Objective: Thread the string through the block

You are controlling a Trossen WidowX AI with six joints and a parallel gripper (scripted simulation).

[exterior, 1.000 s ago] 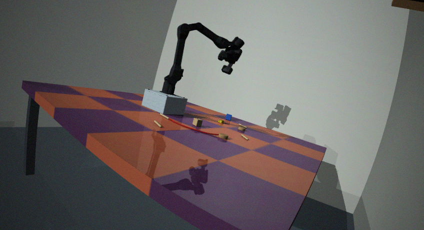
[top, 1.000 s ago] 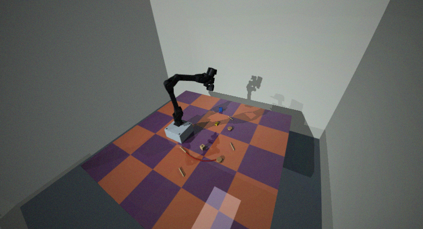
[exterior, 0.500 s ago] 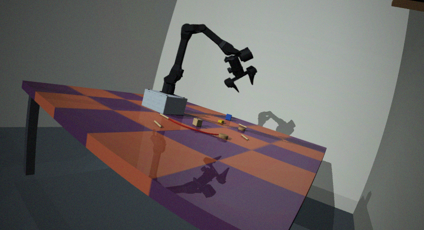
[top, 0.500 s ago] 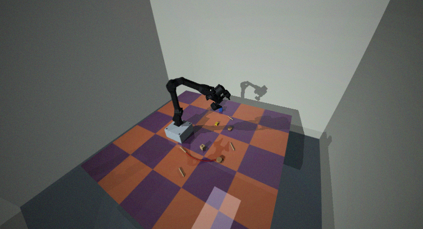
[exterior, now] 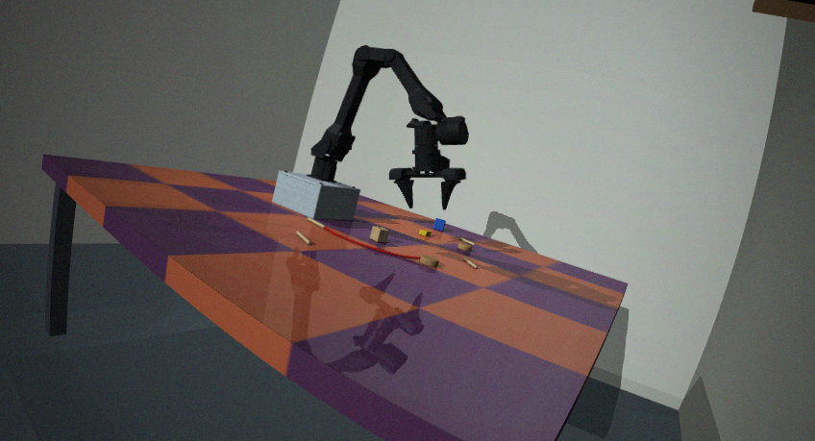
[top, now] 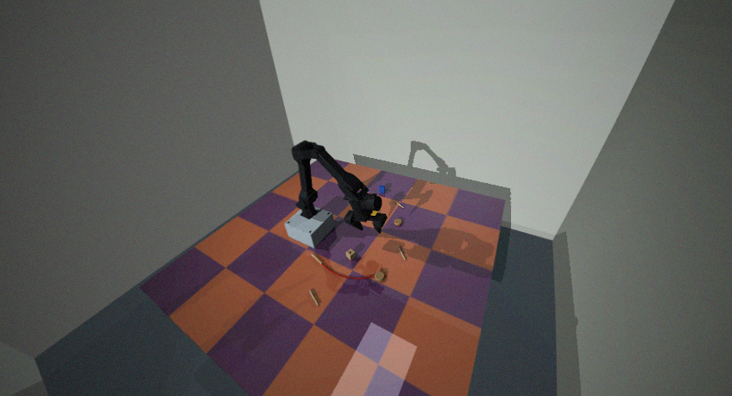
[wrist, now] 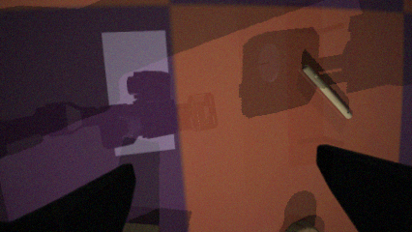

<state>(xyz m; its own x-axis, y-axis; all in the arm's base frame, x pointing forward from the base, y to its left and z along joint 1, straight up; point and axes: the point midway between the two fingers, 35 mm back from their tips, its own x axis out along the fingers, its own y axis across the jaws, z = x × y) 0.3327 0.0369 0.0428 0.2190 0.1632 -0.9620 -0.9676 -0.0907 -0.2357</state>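
Right now my gripper tip is 100 mm to the left of the wooden block, 80 mm above it and 50 mm past it. Round my gripper tip: yellow piece 190 mm to the left, 100 mm behind, 90 mm below; thin wooden stick 190 mm to the right, 160 mm behind, 90 mm below; blue cube 400 mm to the left, 180 mm behind, 80 mm below.
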